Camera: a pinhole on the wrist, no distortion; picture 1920 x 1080 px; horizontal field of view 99.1 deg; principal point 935.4 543.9 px. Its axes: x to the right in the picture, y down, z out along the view. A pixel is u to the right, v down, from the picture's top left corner.
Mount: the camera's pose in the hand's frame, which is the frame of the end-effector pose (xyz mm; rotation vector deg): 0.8 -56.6 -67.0 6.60 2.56 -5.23
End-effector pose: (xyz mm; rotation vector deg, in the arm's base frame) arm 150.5 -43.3 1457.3 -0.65 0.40 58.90
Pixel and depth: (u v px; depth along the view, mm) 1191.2 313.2 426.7
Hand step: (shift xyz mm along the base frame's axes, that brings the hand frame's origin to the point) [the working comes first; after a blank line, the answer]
In the camera's frame: 133.4 -120.3 426.7

275.0 0.8 336.1
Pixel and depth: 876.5 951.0 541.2
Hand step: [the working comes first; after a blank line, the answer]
In the camera's frame: -38.9 269.2 541.2

-123.8 91.1 501.3
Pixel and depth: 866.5 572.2 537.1
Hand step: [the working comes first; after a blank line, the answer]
In the camera's frame: -45.2 18.6 537.1

72.2 -62.4 471.1
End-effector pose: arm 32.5 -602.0 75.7 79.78 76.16 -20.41
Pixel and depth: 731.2 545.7 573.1
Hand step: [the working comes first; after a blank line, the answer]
In the camera's frame: -143.0 1.3 573.1

100.0 -509.1 -126.5
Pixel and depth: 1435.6 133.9 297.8
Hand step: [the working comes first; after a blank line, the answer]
In the camera's frame: 182.0 -149.2 297.8

-63.9 -144.5 -336.8
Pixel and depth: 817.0 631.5 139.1
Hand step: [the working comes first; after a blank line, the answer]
In the camera's frame: -20.1 14.9 139.1

-17.7 -81.8 -42.0
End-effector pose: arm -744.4 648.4 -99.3 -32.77 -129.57 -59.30
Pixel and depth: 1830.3 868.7 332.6
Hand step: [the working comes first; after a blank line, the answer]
In the camera's frame: 363.7 132.0 332.6

-369.8 258.8 119.7
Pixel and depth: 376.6 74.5 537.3
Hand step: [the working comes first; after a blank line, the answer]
In the camera's frame: -366.8 -308.1 537.3

-102.7 62.9 -692.5
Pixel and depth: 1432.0 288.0 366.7
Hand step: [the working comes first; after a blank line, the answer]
In the camera's frame: 222.5 -114.7 366.7

-393.0 103.7 -119.8
